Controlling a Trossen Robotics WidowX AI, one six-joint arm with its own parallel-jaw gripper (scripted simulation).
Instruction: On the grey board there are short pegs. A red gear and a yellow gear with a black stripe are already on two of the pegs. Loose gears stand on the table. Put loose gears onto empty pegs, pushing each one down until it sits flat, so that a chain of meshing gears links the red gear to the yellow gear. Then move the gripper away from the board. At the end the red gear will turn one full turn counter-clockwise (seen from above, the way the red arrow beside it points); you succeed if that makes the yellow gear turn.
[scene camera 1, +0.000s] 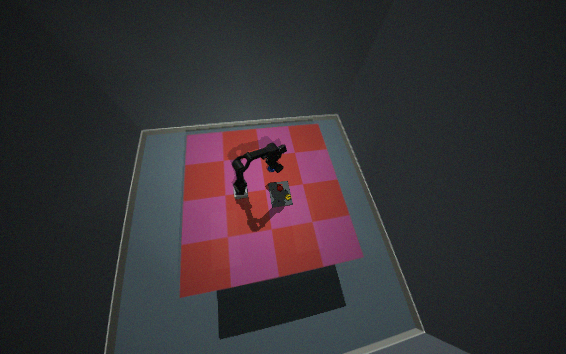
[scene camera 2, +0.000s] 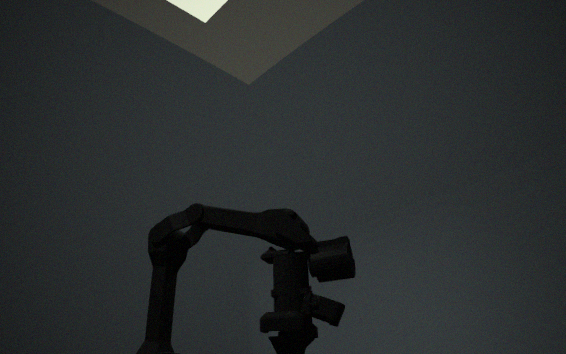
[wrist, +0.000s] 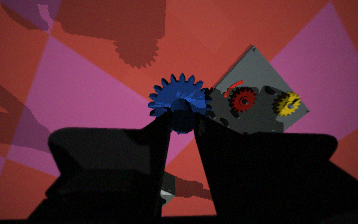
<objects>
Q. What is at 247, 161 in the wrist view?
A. My gripper.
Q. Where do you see a blue gear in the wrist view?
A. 183, 98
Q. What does my gripper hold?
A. A blue gear.
</objects>
